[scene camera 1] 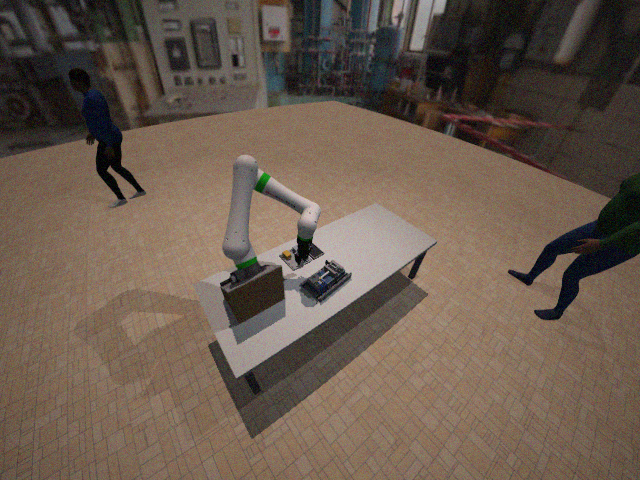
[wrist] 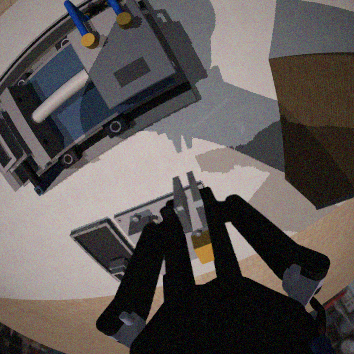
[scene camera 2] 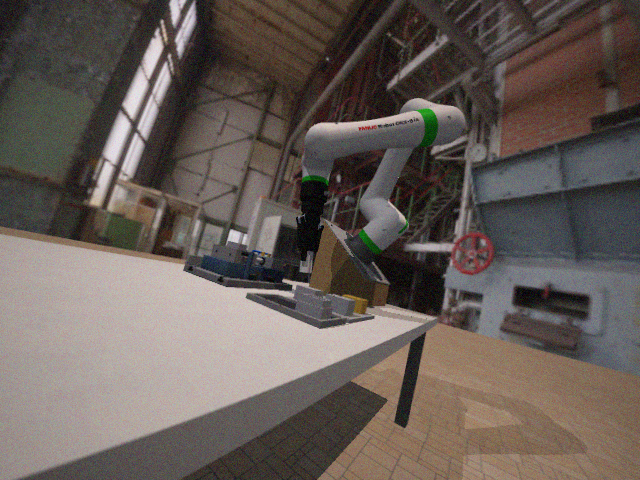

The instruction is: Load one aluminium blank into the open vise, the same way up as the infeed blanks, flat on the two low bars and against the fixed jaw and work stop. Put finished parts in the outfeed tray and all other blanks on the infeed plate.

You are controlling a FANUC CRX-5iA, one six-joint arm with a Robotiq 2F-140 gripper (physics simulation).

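Seen in the pictures: gripper, between the fingertips: (scene camera 1: 300, 266) (wrist: 185, 184) (scene camera 2: 305, 272); arm's base, origin of its link: (scene camera 1: 252, 274) (scene camera 2: 357, 252).
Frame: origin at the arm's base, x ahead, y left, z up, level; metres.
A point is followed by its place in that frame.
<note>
My gripper (scene camera 1: 300, 261) {z -0.134, x 0.329, y -0.048 m} (scene camera 2: 306, 266) {z -0.134, x 0.329, y -0.048 m} (wrist: 185, 184) {z -0.134, x 0.329, y -0.048 m} is shut with no part visible between its fingertips, above the table by the infeed plate (wrist: 152, 206) {z -0.201, x 0.405, y 0.003 m}. A grey blank (wrist: 141, 221) {z -0.189, x 0.435, y 0.014 m} shows on the plate, partly hidden by the fingers. The outfeed tray (scene camera 1: 315, 251) {z -0.203, x 0.560, y 0.039 m} (scene camera 2: 284, 311) {z -0.204, x 0.607, y 0.087 m} (wrist: 95, 242) {z -0.203, x 0.561, y 0.025 m} adjoins the plate and holds a small grey part (wrist: 118, 266) {z -0.182, x 0.551, y 0.095 m} at one end. Scene camera 2 shows a stepped grey block (scene camera 2: 312, 302) {z -0.178, x 0.576, y 0.124 m} and a plain one (scene camera 2: 341, 304) {z -0.179, x 0.474, y 0.145 m}. The open vise (scene camera 1: 326, 279) {z -0.149, x 0.389, y -0.238 m} (scene camera 2: 222, 267) {z -0.169, x 0.544, y -0.176 m} (wrist: 131, 72) {z -0.113, x 0.319, y -0.187 m} shows a blue bed and a pale rod, with no blank visible between its jaws.
A yellow block (scene camera 1: 286, 254) {z -0.165, x 0.353, y 0.131 m} (scene camera 2: 356, 303) {z -0.177, x 0.384, y 0.153 m} (wrist: 204, 253) {z -0.165, x 0.367, y 0.136 m} is on the infeed plate. The brown robot pedestal (scene camera 1: 254, 297) {z -0.041, x -0.067, y -0.114 m} (scene camera 2: 336, 266) {z -0.086, x 0.135, y -0.028 m} (wrist: 315, 95) {z -0.116, x 0.128, y -0.085 m} stands at one side. Blue rods with yellow tips (wrist: 88, 40) {z -0.099, x 0.336, y -0.231 m} rise by the vise. Two people (scene camera 1: 100, 118) (scene camera 1: 602, 242) are on the floor around the table (scene camera 1: 361, 227) {z -0.209, x 1.077, y -0.012 m}.
</note>
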